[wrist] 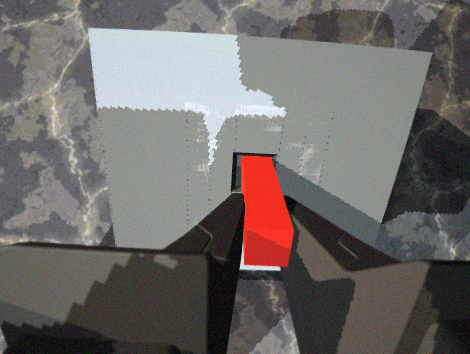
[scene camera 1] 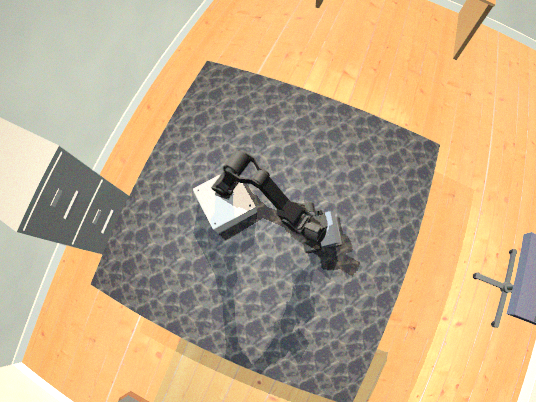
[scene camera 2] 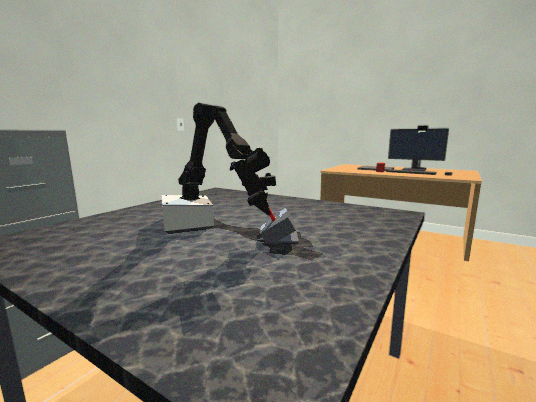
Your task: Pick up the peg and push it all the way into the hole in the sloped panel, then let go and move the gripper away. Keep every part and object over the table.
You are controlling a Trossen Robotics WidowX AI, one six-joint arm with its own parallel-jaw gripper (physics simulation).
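Places are measured from the arm's base along level axes (x ahead, y left, z up), in millimetres.
Pixels of known places: gripper, fingertip midpoint: (wrist: 258, 206) (scene camera 2: 269, 214); arm's base at its link origin: (scene camera 1: 224, 190) (scene camera 2: 190, 198).
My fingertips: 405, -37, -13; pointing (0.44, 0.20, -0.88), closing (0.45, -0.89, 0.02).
Note:
For each thing: its middle in the pictures, then the offset to it from my fingertips, as dx, dy, dz. "spot": a spot on its surface instead. Level surfaces: height alone.
- red peg at the middle of its body: (wrist: 258, 185) (scene camera 2: 271, 216) +7, +3, -6
- grey sloped panel at the middle of its body: (wrist: 249, 142) (scene camera 2: 279, 226) (scene camera 1: 324, 230) +30, +15, -44
- square hole at a spot on its surface: (wrist: 237, 172) spot: +12, +13, -39
- dark stone-patterned table at its surface level: dz -83
The red peg (scene camera 2: 272, 215) (wrist: 266, 205) is held between the fingers of my gripper (scene camera 2: 269, 210) (wrist: 258, 206), which is shut on it. The grey sloped panel (scene camera 1: 332, 235) (scene camera 2: 280, 229) (wrist: 150, 165) stands on the table below the gripper. In the wrist view the peg's far end is at the square hole (wrist: 237, 172), with a dark gap showing at the hole's left and upper edges. Much of the peg stands out of the panel. How deep its tip sits is hidden. In scene camera 1 the arm covers the peg.
The dark stone-patterned table (scene camera 1: 280, 115) (scene camera 2: 280, 310) carries the arm's pale base block (scene camera 1: 220, 212) (scene camera 2: 188, 217), a short way from the panel. A wooden desk (scene camera 2: 400, 187) with a monitor (scene camera 2: 418, 144) and a grey cabinet (scene camera 1: 75, 200) (scene camera 2: 37, 175) stand beyond the table.

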